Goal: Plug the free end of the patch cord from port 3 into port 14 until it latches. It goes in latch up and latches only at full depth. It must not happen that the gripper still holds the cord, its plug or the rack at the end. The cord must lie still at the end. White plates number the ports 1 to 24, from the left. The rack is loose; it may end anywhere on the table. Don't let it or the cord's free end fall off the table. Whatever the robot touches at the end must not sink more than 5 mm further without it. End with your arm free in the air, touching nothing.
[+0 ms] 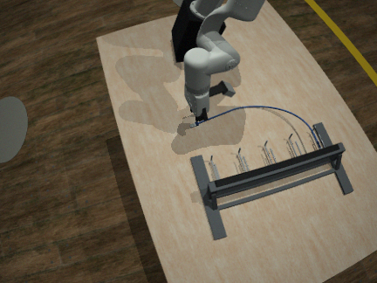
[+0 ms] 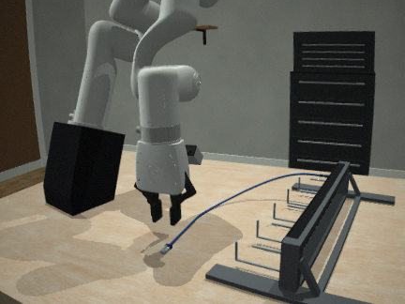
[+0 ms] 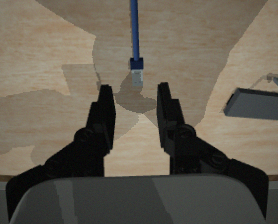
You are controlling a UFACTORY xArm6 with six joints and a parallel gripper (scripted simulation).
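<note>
My hand is 2 cm to the left of the plug and 8 cm above it.
</note>
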